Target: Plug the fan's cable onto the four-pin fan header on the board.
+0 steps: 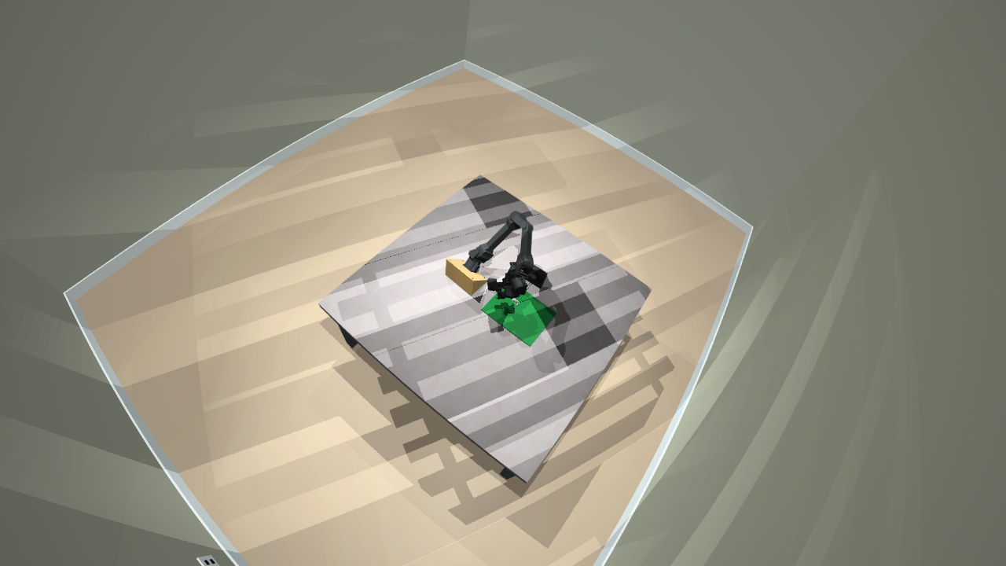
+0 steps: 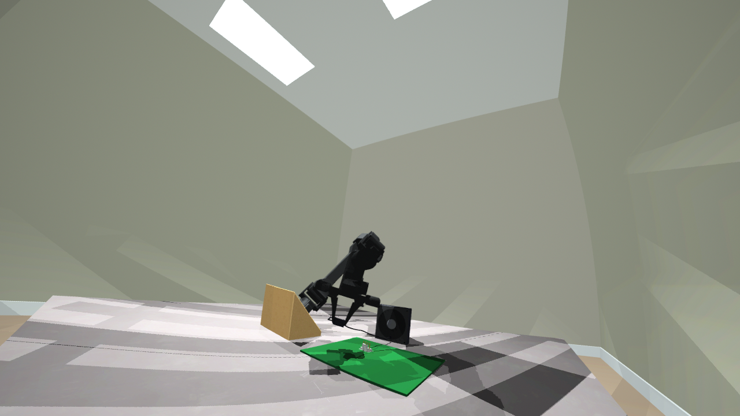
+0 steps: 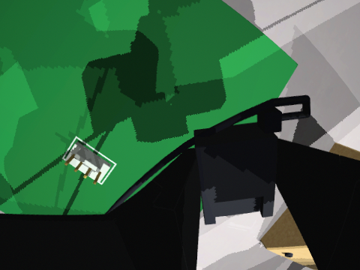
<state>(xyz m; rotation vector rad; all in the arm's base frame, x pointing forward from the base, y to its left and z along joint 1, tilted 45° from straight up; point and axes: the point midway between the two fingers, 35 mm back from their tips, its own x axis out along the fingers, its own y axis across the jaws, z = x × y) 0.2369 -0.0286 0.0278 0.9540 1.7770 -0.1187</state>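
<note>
Right now the green board is 100 mm ahead of my gripper tip, 90 mm below it and 50 mm to the left of it. Also, from my gripper tip: black fan plug (10 mm to the left, 10 mm behind); black fan (230 mm to the left, 20 mm below, 20 mm ahead).
</note>
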